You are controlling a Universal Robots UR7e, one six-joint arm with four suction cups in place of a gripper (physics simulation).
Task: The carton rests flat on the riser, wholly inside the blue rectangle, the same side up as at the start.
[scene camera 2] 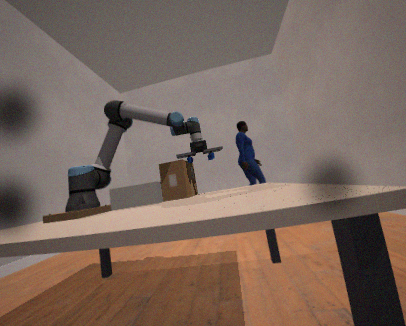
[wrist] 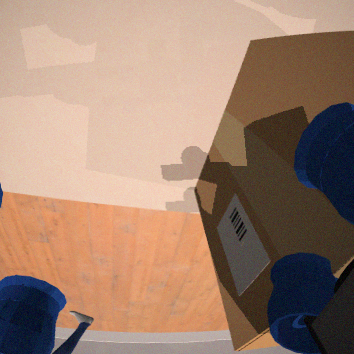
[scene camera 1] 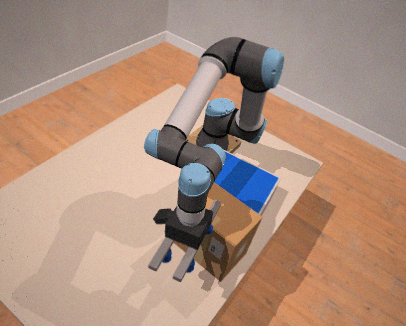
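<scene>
The brown carton stands upright on the table, directly beside the riser, not on it. A label with a barcode is on the carton's side. The blue rectangle covers the riser's top; part of it is in shadow. My gripper is open and holds nothing. It hangs near the height of the carton's top, mostly out beyond the labelled side. Two blue cups show against the carton in the wrist view; whether any cup touches it, I cannot tell.
The arm's base stands on a wooden board behind the riser. The table ends close beside the carton. A person in blue stands beyond the table, and a lower leg shows in the wrist view.
</scene>
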